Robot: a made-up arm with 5 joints. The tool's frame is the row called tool.
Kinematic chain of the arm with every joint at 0, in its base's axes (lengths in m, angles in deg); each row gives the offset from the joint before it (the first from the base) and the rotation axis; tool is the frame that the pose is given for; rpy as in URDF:
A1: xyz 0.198 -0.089 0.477 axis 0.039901 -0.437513 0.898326
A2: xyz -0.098 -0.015 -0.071 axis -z
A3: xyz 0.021 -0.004 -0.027 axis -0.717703 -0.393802 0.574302
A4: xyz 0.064 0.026 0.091 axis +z
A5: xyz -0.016 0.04 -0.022 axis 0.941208 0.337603 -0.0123
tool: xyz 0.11 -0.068 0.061 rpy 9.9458 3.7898 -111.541
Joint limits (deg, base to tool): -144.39..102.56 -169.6..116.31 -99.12..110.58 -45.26..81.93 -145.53..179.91
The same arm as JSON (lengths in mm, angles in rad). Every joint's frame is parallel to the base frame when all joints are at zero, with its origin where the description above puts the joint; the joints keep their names.
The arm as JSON. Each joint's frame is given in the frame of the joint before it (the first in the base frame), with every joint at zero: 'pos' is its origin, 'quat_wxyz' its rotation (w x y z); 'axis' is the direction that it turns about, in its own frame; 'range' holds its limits. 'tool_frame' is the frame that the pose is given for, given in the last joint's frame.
{
  "length_unit": "mm",
  "angle_unit": "rad",
  "joints": [
    {
      "joint": "A1",
      "pos": [
        198.0,
        -89.0,
        477.0
      ],
      "quat_wxyz": [
        1.0,
        0.0,
        0.0,
        0.0
      ],
      "axis": [
        0.039901,
        -0.437513,
        0.898326
      ],
      "range": [
        -2.5201,
        1.79
      ]
    },
    {
      "joint": "A2",
      "pos": [
        -98.0,
        -15.0,
        -71.0
      ],
      "quat_wxyz": [
        1.0,
        0.0,
        0.0,
        0.0
      ],
      "axis": [
        0.0,
        0.0,
        -1.0
      ],
      "range": [
        -2.9601,
        2.03
      ]
    },
    {
      "joint": "A3",
      "pos": [
        21.0,
        -4.0,
        -27.0
      ],
      "quat_wxyz": [
        1.0,
        0.0,
        0.0,
        0.0
      ],
      "axis": [
        -0.717703,
        -0.393802,
        0.574302
      ],
      "range": [
        -1.73,
        1.93
      ]
    },
    {
      "joint": "A4",
      "pos": [
        64.0,
        26.0,
        91.0
      ],
      "quat_wxyz": [
        1.0,
        0.0,
        0.0,
        0.0
      ],
      "axis": [
        0.0,
        0.0,
        1.0
      ],
      "range": [
        -0.7899,
        1.4299
      ]
    },
    {
      "joint": "A5",
      "pos": [
        -16.0,
        40.0,
        -22.0
      ],
      "quat_wxyz": [
        1.0,
        0.0,
        0.0,
        0.0
      ],
      "axis": [
        0.941208,
        0.337603,
        -0.0123
      ],
      "range": [
        -2.54,
        3.14
      ]
    }
  ],
  "tool_frame": {
    "pos": [
      110.0,
      -68.0,
      61.0
    ],
    "quat_wxyz": [
      0.557715,
      0.07597,
      -0.053101,
      -0.824841
    ]
  }
}

